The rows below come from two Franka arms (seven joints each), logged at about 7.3 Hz.
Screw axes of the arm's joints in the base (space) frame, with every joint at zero. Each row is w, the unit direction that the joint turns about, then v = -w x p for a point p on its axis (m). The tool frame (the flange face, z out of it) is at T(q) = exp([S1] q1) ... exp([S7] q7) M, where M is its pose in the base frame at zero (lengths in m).
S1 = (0, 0, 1, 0, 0, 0)
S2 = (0, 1, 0, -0.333, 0, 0)
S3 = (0, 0, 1, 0, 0, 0)
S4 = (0, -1, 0, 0.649, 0, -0.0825)
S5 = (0, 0, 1, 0, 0, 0)
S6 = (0, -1, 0, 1.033, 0, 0)
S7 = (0, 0, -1, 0, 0.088, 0)
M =
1 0 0 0.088
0 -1 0 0
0 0 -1 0.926
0 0 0 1
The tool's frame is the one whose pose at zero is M.
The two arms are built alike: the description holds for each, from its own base.
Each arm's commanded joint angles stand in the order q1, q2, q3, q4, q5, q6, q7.
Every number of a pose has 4 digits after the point.
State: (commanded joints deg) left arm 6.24 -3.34 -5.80 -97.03 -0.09 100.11 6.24; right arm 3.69 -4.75 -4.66 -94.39 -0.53 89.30 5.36
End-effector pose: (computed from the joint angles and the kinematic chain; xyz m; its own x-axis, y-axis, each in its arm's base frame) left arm 0.5520 0.0025 0.6142 0.9887 -0.1013 0.1104 -0.1001 -0.9948 -0.0164; right arm 0.5268 -0.0118 0.6320 0.9939 -0.1100 -0.0059 -0.1100 -0.9939 0.0031
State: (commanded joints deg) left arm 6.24 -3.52 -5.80 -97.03 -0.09 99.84 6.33; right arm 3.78 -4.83 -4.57 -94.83 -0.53 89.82 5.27
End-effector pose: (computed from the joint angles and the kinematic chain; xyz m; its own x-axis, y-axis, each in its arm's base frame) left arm 0.5506 0.0024 0.6155 0.9887 -0.1029 0.1088 -0.1017 -0.9947 -0.0167; right arm 0.5273 -0.0101 0.6299 0.9944 -0.1053 -0.0032 -0.1053 -0.9944 0.0028
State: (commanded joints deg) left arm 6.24 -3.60 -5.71 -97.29 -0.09 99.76 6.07; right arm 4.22 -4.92 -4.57 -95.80 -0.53 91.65 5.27
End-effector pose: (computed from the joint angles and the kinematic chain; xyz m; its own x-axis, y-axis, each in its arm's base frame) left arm 0.5499 0.0033 0.6139 0.9898 -0.0968 0.1043 -0.0957 -0.9953 -0.0158; right arm 0.5298 -0.0060 0.6255 0.9951 -0.0975 0.0133 -0.0975 -0.9952 0.0012
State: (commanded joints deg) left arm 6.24 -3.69 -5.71 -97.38 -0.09 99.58 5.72; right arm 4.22 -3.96 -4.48 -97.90 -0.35 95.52 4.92
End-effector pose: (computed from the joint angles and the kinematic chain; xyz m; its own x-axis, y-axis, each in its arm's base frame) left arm 0.5491 0.0033 0.6137 0.9907 -0.0907 0.1013 -0.0896 -0.9959 -0.0150; right arm 0.5402 -0.0044 0.6052 0.9956 -0.0897 0.0273 -0.0896 -0.9960 -0.0016
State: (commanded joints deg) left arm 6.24 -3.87 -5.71 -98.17 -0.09 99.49 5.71; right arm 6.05 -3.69 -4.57 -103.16 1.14 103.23 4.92
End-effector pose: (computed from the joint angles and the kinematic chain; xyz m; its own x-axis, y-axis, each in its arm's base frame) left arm 0.5475 0.0032 0.6085 0.9919 -0.0904 0.0892 -0.0895 -0.9959 -0.0141; right arm 0.5490 0.0147 0.5708 0.9959 -0.0647 0.0629 -0.0629 -0.9976 -0.0303
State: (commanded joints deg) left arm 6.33 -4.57 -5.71 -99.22 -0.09 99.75 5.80; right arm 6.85 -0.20 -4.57 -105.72 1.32 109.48 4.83
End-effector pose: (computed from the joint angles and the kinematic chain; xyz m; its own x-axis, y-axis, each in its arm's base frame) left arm 0.5437 0.0037 0.6067 0.9921 -0.0904 0.0874 -0.0894 -0.9959 -0.0153; right arm 0.5681 0.0242 0.5254 0.9964 -0.0523 0.0668 -0.0505 -0.9983 -0.0282
